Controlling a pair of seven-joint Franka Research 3 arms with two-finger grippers.
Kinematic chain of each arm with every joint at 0, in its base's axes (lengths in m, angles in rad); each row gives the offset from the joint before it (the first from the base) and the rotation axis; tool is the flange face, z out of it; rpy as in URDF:
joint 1: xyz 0 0 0.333 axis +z
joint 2: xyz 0 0 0 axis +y
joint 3: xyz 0 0 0.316 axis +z
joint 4: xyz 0.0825 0 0 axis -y
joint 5: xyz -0.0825 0 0.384 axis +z
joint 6: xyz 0 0 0 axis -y
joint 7: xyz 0.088 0 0 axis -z
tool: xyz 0 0 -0.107 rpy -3.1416 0 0
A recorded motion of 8 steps. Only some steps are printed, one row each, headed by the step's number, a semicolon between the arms.
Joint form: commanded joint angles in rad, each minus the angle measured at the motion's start. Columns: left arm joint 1, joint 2, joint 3, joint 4, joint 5, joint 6, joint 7; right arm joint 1, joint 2, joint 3, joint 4, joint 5, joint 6, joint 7.
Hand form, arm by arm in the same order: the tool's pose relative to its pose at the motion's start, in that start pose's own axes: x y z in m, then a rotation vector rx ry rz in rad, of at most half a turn. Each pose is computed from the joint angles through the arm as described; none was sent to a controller.
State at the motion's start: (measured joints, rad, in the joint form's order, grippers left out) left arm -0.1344 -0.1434 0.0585 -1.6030 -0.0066 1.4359 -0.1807; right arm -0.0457 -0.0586 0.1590 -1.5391 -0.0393 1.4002 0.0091
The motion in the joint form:
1: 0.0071 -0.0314 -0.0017 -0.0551 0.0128 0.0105 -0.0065; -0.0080 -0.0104 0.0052 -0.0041 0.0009 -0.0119 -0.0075
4: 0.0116 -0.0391 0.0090 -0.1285 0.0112 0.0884 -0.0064; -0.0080 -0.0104 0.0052 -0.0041 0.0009 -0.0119 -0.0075
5: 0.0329 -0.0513 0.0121 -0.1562 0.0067 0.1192 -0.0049; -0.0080 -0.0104 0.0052 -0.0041 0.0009 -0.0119 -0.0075
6: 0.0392 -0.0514 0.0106 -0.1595 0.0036 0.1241 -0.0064; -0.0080 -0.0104 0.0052 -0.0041 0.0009 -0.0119 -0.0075
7: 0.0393 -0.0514 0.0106 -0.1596 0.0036 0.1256 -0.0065; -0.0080 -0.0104 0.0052 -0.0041 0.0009 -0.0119 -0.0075
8: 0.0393 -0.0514 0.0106 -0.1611 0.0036 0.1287 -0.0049; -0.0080 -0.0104 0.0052 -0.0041 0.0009 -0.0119 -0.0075
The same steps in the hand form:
1: -0.0077 -0.0060 0.0092 0.0132 -0.0109 -0.0132; -0.0048 0.0009 -0.0020 -0.0009 -0.0059 -0.0044
4: -0.0003 -0.0128 0.0327 0.0068 0.0003 -0.0275; -0.0048 0.0009 -0.0020 -0.0009 -0.0059 -0.0044
5: 0.0006 -0.0246 0.0369 -0.0021 0.0146 -0.0499; -0.0048 0.0009 -0.0020 -0.0009 -0.0059 -0.0044
6: 0.0012 -0.0265 0.0379 -0.0052 0.0159 -0.0562; -0.0048 0.0009 -0.0020 -0.0009 -0.0059 -0.0044
7: 0.0014 -0.0265 0.0378 -0.0055 0.0173 -0.0564; -0.0048 0.0009 -0.0020 -0.0009 -0.0059 -0.0044
8: 0.0017 -0.0265 0.0383 -0.0057 0.0188 -0.0548; -0.0048 0.0009 -0.0020 -0.0009 -0.0059 -0.0044

